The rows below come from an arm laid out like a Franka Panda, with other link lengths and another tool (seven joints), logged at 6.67 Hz.
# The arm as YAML. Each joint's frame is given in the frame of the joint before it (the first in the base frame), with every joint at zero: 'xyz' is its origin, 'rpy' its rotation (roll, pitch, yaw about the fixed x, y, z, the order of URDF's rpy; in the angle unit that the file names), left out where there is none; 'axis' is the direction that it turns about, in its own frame. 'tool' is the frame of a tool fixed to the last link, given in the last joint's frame.
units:
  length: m
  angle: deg
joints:
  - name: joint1
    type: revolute
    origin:
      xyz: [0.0, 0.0, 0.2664]
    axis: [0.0, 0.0, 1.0]
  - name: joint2
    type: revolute
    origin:
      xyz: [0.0, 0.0, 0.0]
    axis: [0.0, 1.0, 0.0]
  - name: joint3
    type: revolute
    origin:
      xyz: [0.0, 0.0, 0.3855]
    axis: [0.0, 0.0, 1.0]
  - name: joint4
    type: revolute
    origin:
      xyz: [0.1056, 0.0, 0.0]
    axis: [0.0, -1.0, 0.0]
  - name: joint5
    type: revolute
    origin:
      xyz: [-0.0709, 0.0, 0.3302]
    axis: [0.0, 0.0, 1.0]
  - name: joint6
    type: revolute
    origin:
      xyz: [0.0, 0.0, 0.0]
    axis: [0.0, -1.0, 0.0]
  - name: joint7
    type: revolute
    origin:
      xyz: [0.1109, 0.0, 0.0]
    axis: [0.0, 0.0, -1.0]
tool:
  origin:
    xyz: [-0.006, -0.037, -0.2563]
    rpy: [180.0, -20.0, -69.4]
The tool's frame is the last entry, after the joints.
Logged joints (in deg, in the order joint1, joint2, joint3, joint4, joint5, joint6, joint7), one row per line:
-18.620 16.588 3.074 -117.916 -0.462 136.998 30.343
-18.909 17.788 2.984 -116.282 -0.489 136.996 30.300
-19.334 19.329 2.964 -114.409 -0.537 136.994 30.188
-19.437 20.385 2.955 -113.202 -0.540 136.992 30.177
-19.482 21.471 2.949 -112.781 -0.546 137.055 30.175
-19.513 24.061 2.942 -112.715 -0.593 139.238 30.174
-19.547 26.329 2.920 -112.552 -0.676 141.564 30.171
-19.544 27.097 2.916 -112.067 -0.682 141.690 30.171
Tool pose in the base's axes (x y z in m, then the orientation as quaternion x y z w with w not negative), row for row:
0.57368 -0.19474 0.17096 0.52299 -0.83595 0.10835 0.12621
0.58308 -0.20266 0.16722 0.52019 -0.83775 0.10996 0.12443
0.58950 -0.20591 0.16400 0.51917 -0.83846 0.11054 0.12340
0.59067 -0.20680 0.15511 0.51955 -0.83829 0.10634 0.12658
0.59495 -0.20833 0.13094 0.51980 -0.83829 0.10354 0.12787
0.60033 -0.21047 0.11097 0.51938 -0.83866 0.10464 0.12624
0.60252 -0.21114 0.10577 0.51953 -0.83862 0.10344 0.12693
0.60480 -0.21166 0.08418 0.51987 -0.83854 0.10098 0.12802
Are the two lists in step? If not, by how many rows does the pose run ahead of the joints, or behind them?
The pose runs 1 row ahead of the joints: the pose in row i belongs to the joints in row i + 1.
